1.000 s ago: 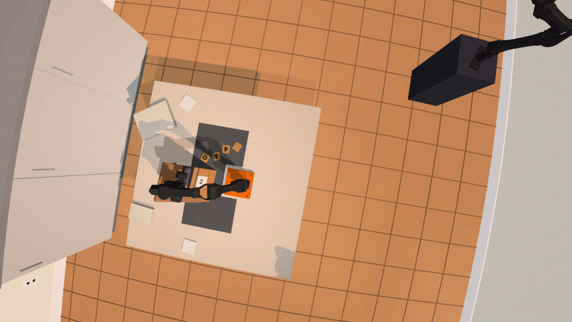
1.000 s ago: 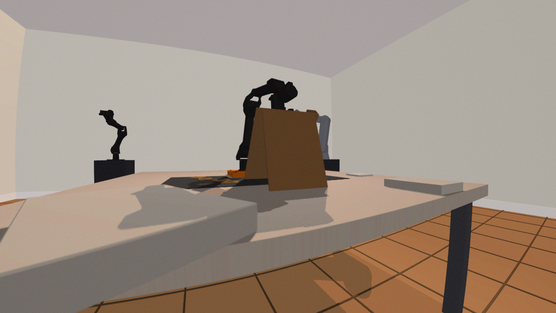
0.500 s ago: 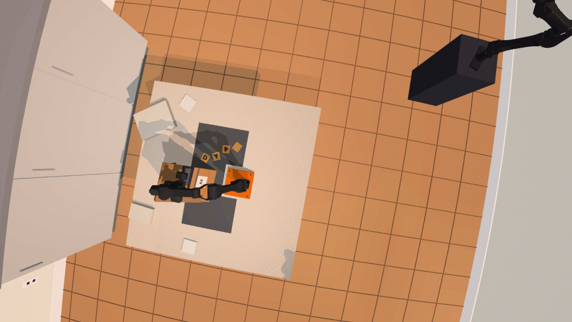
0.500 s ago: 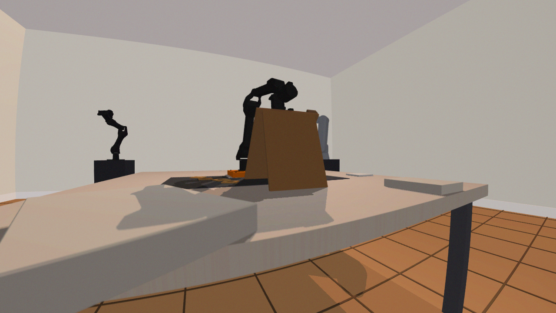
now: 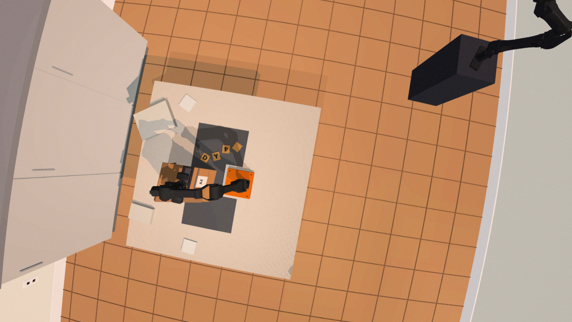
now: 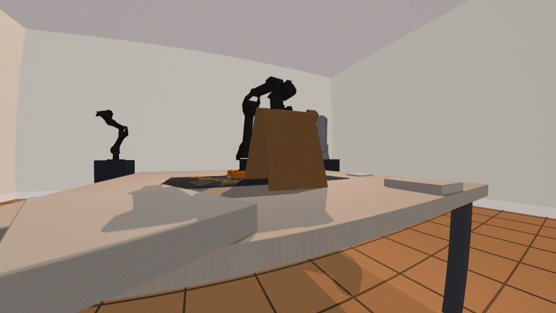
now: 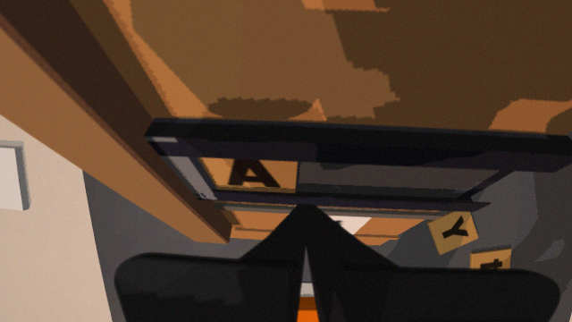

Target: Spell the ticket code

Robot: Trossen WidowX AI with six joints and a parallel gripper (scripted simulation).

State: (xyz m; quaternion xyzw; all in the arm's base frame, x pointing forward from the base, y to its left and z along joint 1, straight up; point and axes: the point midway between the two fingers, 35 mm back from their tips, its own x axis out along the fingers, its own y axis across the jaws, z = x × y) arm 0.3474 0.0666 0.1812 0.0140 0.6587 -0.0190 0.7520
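The tile marked y lies 10 cm behind my gripper tip, 22 cm to the right of it and 17 cm below it. Also, from my gripper tip: tile marked d 2 cm behind, 20 cm to the right, 17 cm below; then white ticket 5 cm behind, 3 cm to the right, 10 cm below; then blank tile 24 cm behind, 32 cm to the right, 17 cm below.
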